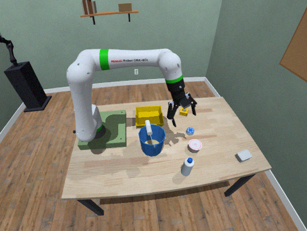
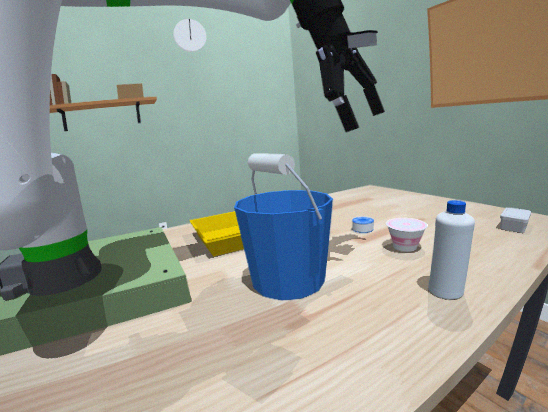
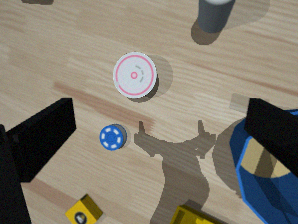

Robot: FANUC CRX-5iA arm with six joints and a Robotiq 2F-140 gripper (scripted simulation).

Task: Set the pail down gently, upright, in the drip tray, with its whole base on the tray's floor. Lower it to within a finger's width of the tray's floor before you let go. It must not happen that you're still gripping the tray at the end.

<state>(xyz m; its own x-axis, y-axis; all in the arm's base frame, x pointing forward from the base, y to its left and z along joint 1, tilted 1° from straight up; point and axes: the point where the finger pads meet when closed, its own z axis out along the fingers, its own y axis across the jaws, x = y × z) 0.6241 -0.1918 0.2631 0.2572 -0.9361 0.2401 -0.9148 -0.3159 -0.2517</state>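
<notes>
Now: the blue pail 21 cm behind my hand, 3 cm to the left of it and 17 cm below it. Round my hand: white bottle 1 cm ahead, 20 cm to the right, 24 cm below; then yellow drip tray 18 cm behind, 35 cm to the left, 31 cm below; then grey box 49 cm ahead, 17 cm to the right, 30 cm below.
</notes>
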